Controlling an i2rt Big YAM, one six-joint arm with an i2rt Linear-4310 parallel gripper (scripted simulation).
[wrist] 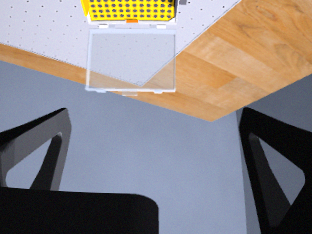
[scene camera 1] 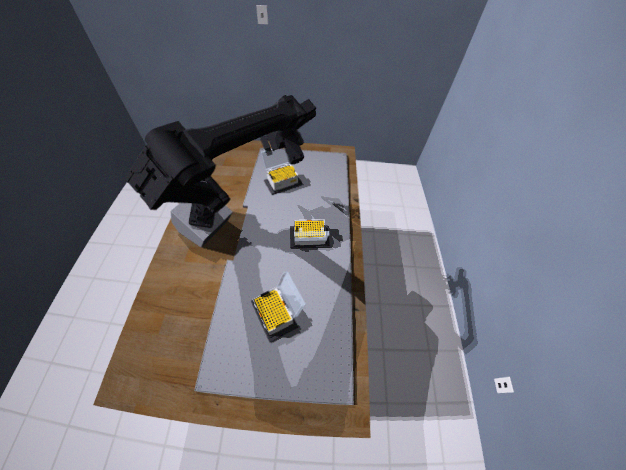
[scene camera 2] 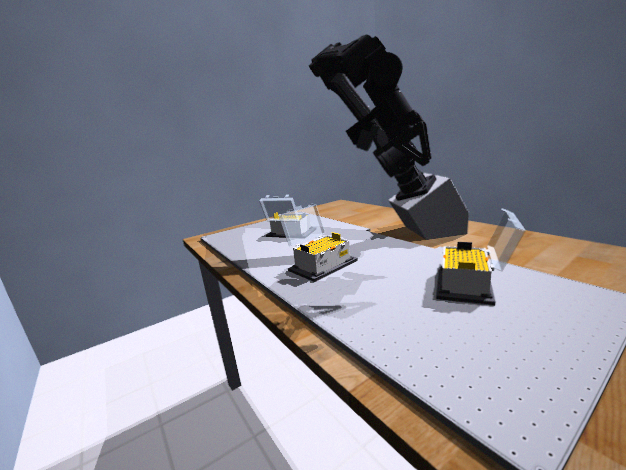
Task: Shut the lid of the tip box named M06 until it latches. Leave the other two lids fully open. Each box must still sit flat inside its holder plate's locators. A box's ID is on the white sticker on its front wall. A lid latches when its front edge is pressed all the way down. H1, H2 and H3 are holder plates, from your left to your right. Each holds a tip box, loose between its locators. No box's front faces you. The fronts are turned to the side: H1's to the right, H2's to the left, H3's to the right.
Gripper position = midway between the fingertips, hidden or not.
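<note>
Lid (scene camera 2: 504,241), visible also in the wrist view (wrist: 129,60). My gripper (scene camera 2: 427,162), visible also in the wrist view (wrist: 155,117).
</note>
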